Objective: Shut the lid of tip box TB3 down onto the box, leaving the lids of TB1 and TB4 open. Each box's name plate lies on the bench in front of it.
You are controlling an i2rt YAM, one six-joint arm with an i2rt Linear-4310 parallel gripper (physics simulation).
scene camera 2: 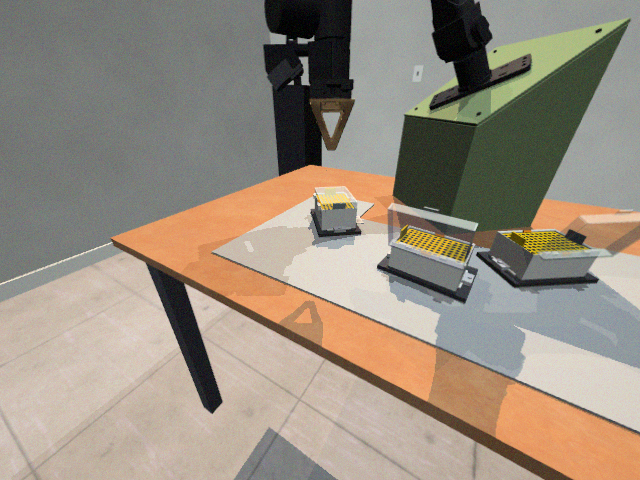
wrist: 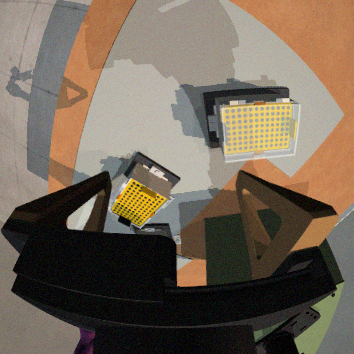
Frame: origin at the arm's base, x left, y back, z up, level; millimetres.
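Seen in the pictures: gripper, fingertip midpoint: (scene camera 2: 331, 147) (wrist: 173, 177); arm's base at its link origin: (scene camera 2: 475, 86) (wrist: 277, 337).
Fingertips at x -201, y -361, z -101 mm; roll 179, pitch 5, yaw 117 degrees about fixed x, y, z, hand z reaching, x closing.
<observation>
Offsets run from my fingertips to a thing's top centre. "pt": to the spot under its first point. Level surfaces: height alone.
The far-left box {dx -33, dy +120, dz -131 mm} (scene camera 2: 336, 220) (wrist: 255, 125) has its clear lid {pt dx -55, dy +136, dz -131 mm} (scene camera 2: 334, 190) (wrist: 298, 117) lying down over the yellow tips; whether it is fully seated is too small to tell. The middle box {dx +210, dy +17, dz -142 mm} (scene camera 2: 428, 264) (wrist: 140, 202) has its clear lid (scene camera 2: 444, 223) standing upright. The right box {dx +377, dy +124, dz -142 mm} (scene camera 2: 555, 263) has its lid {pt dx +413, dy +30, dz -76 mm} (scene camera 2: 607, 227) tilted open, leaning back. No name plate can be read, so I cannot tell which box is TB3. My gripper (scene camera 2: 331, 148) (wrist: 173, 177) is open and empty, in the air above the far-left box in the scene view, apart from it.
A green slanted pedestal (scene camera 2: 496, 170) carrying the arm's base plate (scene camera 2: 509, 69) stands behind the middle and right boxes. A pale mat {dz -208 mm} (scene camera 2: 330, 279) lies under the boxes on the orange table {dz -211 mm} (scene camera 2: 170, 232). Dark base plates {pt dx +220, dy -45, dz -200 mm} (scene camera 2: 429, 283) sit under the boxes.
</observation>
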